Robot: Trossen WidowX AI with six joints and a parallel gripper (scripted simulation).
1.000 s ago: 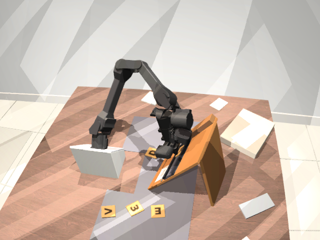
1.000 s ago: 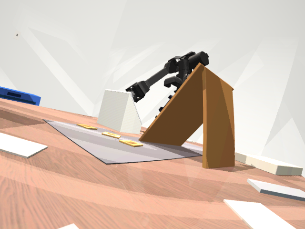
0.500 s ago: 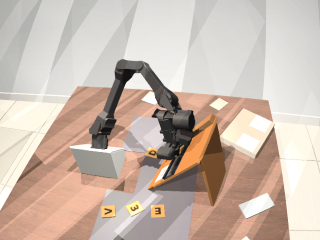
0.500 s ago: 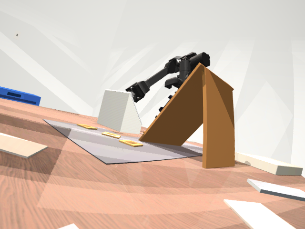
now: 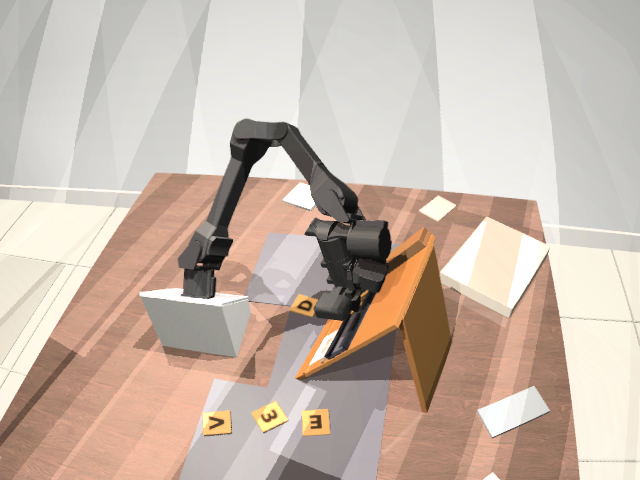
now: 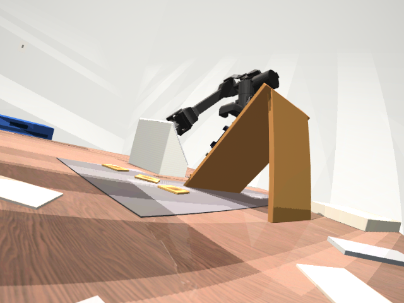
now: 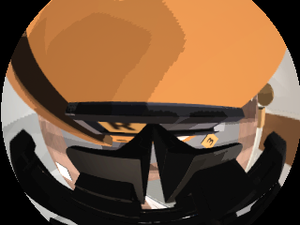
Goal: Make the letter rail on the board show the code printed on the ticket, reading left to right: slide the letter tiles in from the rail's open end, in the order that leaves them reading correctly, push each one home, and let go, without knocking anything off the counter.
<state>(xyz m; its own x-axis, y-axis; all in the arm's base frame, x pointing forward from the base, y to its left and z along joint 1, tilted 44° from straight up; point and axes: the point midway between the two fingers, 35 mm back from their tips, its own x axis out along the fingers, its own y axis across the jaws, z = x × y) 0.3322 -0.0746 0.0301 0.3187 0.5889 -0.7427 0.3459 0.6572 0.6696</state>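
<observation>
My gripper tip is now 60 mm past the white ticket, 30 mm to the left of it and 80 mm above it. Round my gripper tip: letter tile (10 mm ahead, 30 mm to the left); then thick white slab (370 mm ahead, 280 mm to the left, 140 mm below); then grey mat (140 mm behind, 10 mm to the left, 150 mm below).
</observation>
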